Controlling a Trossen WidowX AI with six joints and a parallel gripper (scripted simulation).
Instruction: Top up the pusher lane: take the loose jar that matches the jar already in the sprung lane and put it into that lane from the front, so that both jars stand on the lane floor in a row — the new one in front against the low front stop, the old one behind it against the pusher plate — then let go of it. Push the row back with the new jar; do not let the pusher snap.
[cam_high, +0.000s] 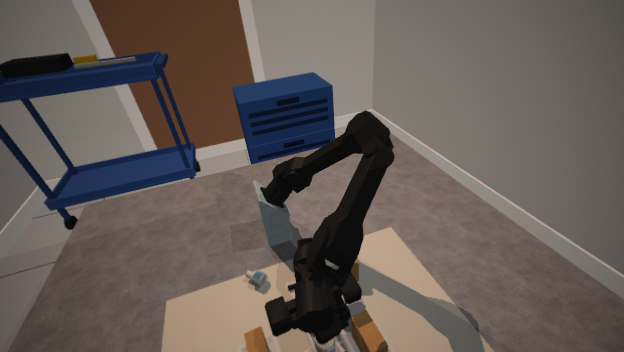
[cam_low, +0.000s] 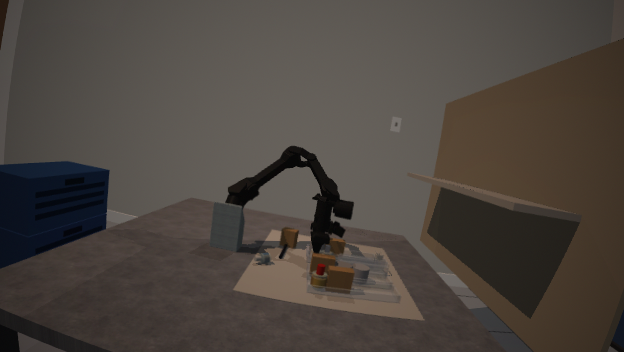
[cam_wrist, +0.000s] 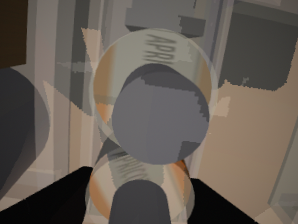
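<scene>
My gripper tip is now 6 cm short of the beige mat, 3 cm above it and 2 cm to the left of it. The rest, counted from my gripper tip: black strip: 12 cm behind, 5 cm to the left, 2 cm below; then brown block: 14 cm to the left, 10 cm behind; then grey pusher plate: 15 cm ahead, 3 cm to the right, 2 cm above.
</scene>
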